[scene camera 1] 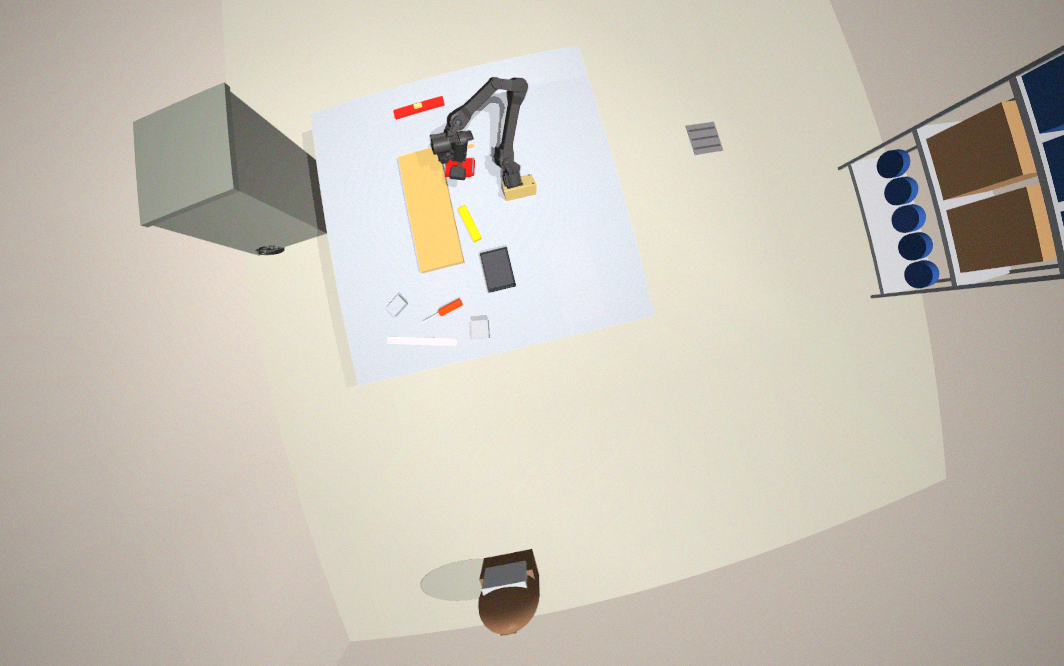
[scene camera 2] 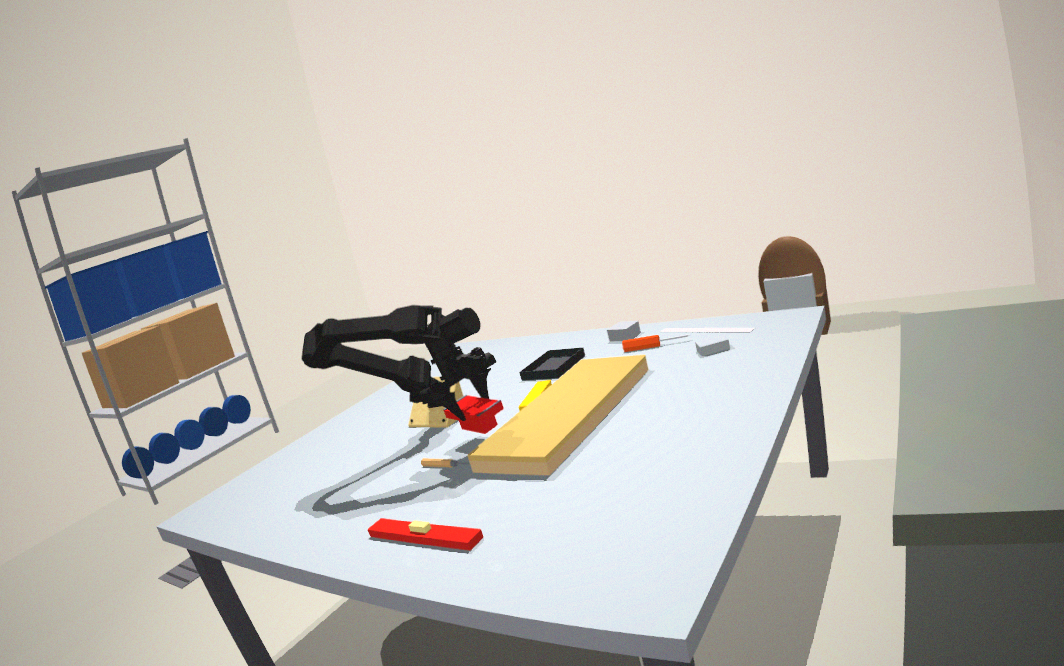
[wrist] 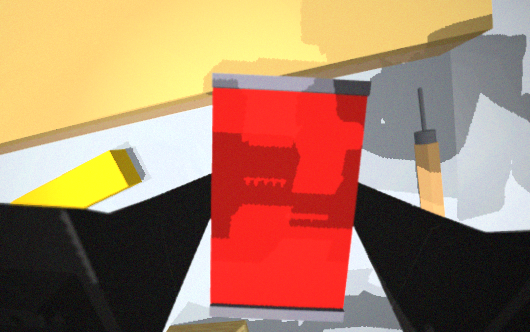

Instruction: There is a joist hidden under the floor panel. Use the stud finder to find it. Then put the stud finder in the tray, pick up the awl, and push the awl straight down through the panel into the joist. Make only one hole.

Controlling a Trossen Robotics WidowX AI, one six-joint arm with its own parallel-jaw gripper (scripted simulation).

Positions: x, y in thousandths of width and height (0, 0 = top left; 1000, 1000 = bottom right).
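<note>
In scene camera 2, the gripper (scene camera 2: 448, 619), a red stud finder (scene camera 2: 452, 621), a red level (scene camera 2: 436, 809), a black tray (scene camera 2: 519, 547). In scene camera 1, the black tray (scene camera 1: 468, 406). In the wrist view, an awl (wrist: 805, 447), a yellow block (wrist: 212, 520), the red stud finder (wrist: 541, 453), the gripper (wrist: 531, 556). Red level out of frame in the wrist view.
</note>
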